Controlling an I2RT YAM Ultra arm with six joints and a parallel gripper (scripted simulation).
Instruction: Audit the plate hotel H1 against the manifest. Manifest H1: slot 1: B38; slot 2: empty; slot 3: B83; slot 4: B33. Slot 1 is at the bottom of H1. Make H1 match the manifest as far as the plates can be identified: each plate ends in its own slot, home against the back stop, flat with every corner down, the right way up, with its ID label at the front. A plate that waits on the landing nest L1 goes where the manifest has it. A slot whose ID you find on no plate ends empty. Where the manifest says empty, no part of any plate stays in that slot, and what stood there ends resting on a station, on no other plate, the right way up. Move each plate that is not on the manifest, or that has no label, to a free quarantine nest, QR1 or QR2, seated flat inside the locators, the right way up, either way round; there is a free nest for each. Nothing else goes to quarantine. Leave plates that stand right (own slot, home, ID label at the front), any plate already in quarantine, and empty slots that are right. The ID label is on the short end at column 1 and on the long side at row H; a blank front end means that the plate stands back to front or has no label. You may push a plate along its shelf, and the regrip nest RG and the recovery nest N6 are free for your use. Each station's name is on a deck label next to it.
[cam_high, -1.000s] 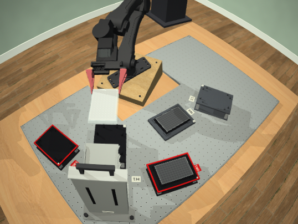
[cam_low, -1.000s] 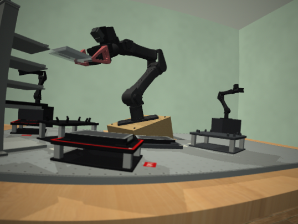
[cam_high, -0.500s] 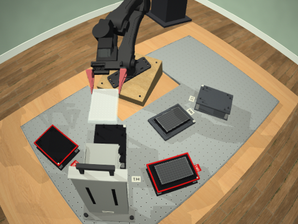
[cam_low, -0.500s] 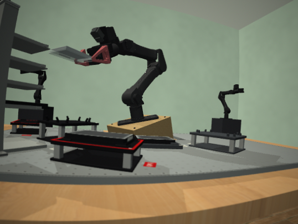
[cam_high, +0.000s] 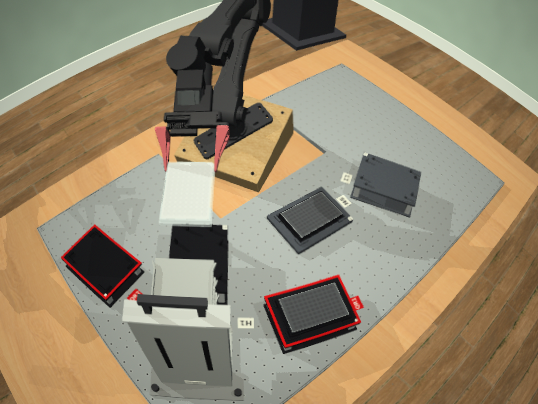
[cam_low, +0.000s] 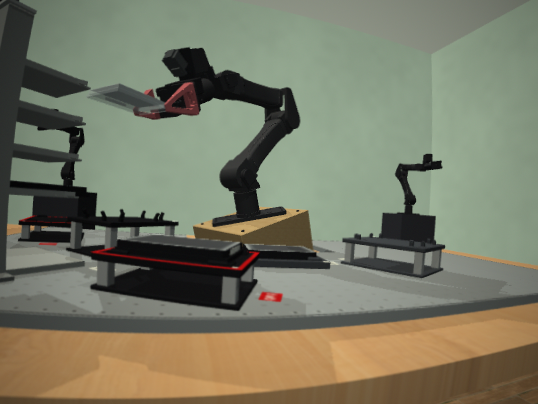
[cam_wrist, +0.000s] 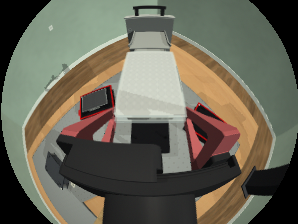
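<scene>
The pale translucent plate lies 5 cm ahead of my hand and 3 cm to the right of it. Also, from my hand: plate hotel H1: 25 cm ahead, 16 cm to the right, 12 cm below; then hotel handle: 25 cm ahead, 16 cm to the right, 7 cm above; then red-edged quarantine nest: 24 cm below, 22 cm to the right, 8 cm behind.
</scene>
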